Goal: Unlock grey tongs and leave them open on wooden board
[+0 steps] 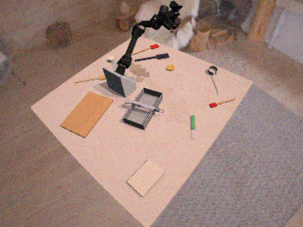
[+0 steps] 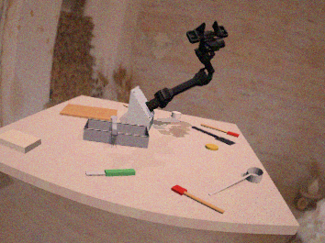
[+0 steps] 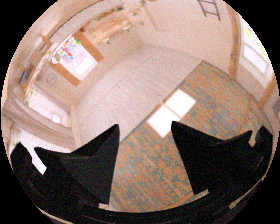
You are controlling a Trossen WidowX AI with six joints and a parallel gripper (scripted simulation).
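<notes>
Right now the grey roasting tin is 5 cm behind my gripper tip, 34 cm to the right of it and 58 cm below it. From my gripper tip the other things lie so: orange wooden board: 35 cm behind, 63 cm to the right, 60 cm below; then yellow disc: 19 cm behind, 13 cm to the left, 60 cm below; then green-handled tool: 31 cm ahead, 25 cm to the right, 60 cm below.
</notes>
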